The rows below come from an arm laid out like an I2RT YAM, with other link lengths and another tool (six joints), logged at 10 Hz.
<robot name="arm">
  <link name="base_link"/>
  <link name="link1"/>
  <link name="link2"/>
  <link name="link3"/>
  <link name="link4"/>
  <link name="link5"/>
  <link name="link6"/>
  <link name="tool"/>
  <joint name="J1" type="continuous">
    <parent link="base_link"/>
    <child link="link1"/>
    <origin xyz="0 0 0.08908" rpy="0 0 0"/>
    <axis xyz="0 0 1"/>
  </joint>
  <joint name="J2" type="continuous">
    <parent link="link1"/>
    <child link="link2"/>
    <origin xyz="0.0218 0.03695 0.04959" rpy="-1.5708 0 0"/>
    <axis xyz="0 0 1"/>
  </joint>
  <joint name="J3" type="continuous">
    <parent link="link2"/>
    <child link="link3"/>
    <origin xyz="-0.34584 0 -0.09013" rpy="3.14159 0 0"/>
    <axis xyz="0 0 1"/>
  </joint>
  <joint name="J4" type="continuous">
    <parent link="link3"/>
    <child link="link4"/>
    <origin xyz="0.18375 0.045 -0.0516" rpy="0 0 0"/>
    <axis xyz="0 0 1"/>
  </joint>
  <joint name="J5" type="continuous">
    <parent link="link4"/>
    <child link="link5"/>
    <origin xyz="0.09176 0.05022 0.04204" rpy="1.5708 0 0"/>
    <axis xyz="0 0 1"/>
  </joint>
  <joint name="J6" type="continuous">
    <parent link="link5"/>
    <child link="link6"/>
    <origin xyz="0.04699 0 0.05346" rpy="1.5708 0 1.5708"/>
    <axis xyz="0 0 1"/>
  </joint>
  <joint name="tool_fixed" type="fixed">
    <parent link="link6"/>
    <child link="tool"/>
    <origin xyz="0.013 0.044 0.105" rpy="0.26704 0 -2.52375"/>
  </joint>
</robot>
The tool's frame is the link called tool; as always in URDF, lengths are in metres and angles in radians. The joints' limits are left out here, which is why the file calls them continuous.
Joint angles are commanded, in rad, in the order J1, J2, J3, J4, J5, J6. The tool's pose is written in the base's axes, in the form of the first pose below.
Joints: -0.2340, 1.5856, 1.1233, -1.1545, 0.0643, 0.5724
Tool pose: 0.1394 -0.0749 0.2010 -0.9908 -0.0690 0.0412 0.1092
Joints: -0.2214, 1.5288, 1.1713, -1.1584, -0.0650, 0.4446
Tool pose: 0.1503 -0.0611 0.2168 -0.9772 -0.1474 -0.0177 0.1520
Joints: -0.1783, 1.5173, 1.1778, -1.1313, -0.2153, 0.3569
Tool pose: 0.1626 -0.0375 0.2220 -0.9509 -0.2208 -0.0576 0.2090
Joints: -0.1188, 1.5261, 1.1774, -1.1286, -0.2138, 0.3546
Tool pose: 0.1658 -0.0282 0.2205 -0.9439 -0.2493 -0.0481 0.2110
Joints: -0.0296, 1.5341, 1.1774, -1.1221, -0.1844, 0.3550
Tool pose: 0.1699 -0.0177 0.2182 -0.9354 -0.2900 -0.0336 0.1996
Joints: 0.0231, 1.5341, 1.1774, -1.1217, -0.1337, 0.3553
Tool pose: 0.1710 -0.0163 0.2168 -0.9329 -0.3130 -0.0216 0.1767
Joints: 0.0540, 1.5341, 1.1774, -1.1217, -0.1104, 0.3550
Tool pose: 0.1716 -0.0145 0.2163 -0.9303 -0.3268 -0.0159 0.1660
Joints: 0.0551, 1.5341, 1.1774, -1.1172, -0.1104, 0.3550
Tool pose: 0.1727 -0.0143 0.2162 -0.9300 -0.3277 -0.0179 0.1654
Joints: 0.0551, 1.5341, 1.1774, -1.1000, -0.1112, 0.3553
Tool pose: 0.1770 -0.0139 0.2158 -0.9297 -0.3290 -0.0261 0.1634
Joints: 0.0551, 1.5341, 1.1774, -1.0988, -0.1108, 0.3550
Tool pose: 0.1773 -0.0140 0.2158 -0.9297 -0.3292 -0.0267 0.1630
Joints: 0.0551, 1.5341, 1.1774, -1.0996, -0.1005, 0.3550
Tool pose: 0.1772 -0.0155 0.2156 -0.9307 -0.3288 -0.0249 0.1583
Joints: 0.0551, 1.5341, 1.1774, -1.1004, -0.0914, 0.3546
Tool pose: 0.1771 -0.0169 0.2155 -0.9315 -0.3286 -0.0234 0.1541
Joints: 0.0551, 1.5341, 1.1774, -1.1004, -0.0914, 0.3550
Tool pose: 0.1771 -0.0169 0.2155 -0.9316 -0.3284 -0.0234 0.1541
